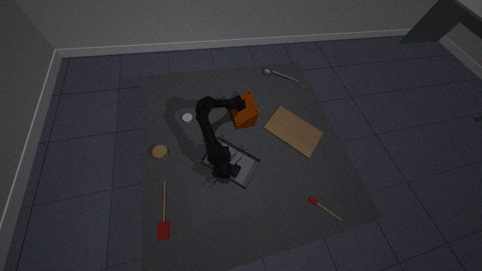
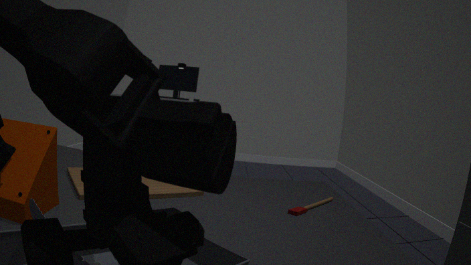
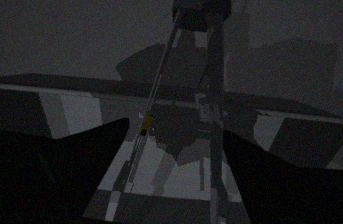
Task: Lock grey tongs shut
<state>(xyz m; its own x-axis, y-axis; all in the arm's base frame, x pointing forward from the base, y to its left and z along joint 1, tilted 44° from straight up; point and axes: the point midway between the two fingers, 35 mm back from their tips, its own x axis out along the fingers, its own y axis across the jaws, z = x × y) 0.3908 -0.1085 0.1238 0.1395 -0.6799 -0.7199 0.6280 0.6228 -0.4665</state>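
Now: gripper tip 5 cm to the right of the roasting tin and 4 cm past it. From my gripper tip the other things lie so: wooden board: 52 cm to the left, 22 cm behind, 2 cm below; white cylinder: 37 cm behind, 19 cm to the right, 1 cm below; red spatula: 33 cm to the right, 20 cm ahead, 3 cm below.
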